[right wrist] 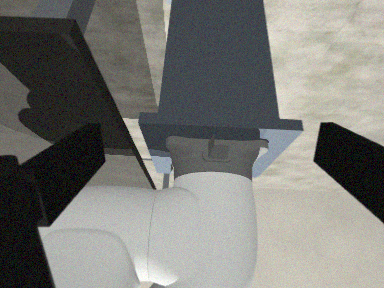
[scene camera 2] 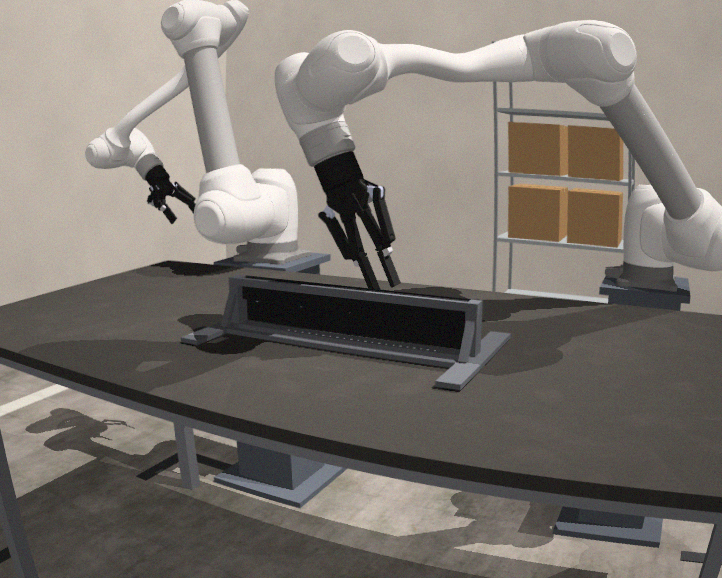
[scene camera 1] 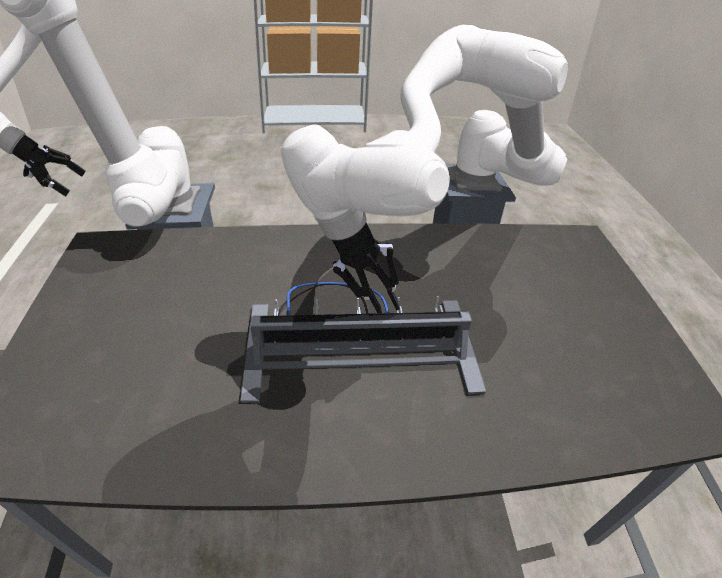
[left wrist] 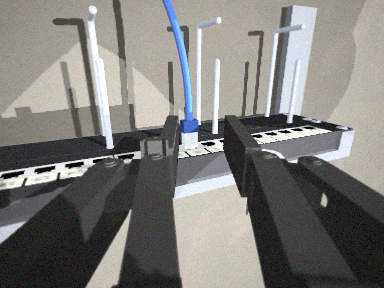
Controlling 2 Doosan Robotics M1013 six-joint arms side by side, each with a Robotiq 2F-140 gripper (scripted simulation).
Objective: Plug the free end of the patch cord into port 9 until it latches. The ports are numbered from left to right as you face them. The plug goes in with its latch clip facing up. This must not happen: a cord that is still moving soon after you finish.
Path:
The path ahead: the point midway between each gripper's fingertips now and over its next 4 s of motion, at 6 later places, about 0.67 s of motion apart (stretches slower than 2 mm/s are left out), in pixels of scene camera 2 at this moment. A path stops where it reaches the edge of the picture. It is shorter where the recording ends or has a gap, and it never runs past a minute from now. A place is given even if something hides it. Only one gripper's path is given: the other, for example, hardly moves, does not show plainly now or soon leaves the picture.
My left gripper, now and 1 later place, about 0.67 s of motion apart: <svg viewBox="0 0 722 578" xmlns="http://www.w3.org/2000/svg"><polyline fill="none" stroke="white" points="385,289 386,260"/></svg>

